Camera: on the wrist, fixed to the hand. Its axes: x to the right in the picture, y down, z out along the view.
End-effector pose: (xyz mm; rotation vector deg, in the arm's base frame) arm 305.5 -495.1 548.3 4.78 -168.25 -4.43
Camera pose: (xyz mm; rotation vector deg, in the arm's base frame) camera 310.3 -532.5 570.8 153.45 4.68 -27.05
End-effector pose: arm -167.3 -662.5 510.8 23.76 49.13 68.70
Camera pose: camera -162.9 -676.6 469.5 -77.75 44.32 -86.08
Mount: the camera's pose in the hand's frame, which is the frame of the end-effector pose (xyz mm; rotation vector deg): 2.1 -36.2 -24.7 -13.81 40.97 -171.94
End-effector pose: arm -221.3 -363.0 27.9 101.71 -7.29 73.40
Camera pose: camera -217.8 -323.7 8.7 -11.85 101.95 -35.88
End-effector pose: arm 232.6 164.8 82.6 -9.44 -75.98 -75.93
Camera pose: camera 219.4 133.1 55.3 -91.69 -14.18 93.01
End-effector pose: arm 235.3 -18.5 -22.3 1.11 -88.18 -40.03
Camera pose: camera 243.1 -58.8 -37.9 -113.51 -28.30 117.09
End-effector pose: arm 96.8 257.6 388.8 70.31 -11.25 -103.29
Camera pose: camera 95.0 285.0 354.5 -29.05 -84.10 46.06
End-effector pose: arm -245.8 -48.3 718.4 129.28 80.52 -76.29
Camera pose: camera -259.3 -13.8 741.9 47.83 -111.59 -16.66
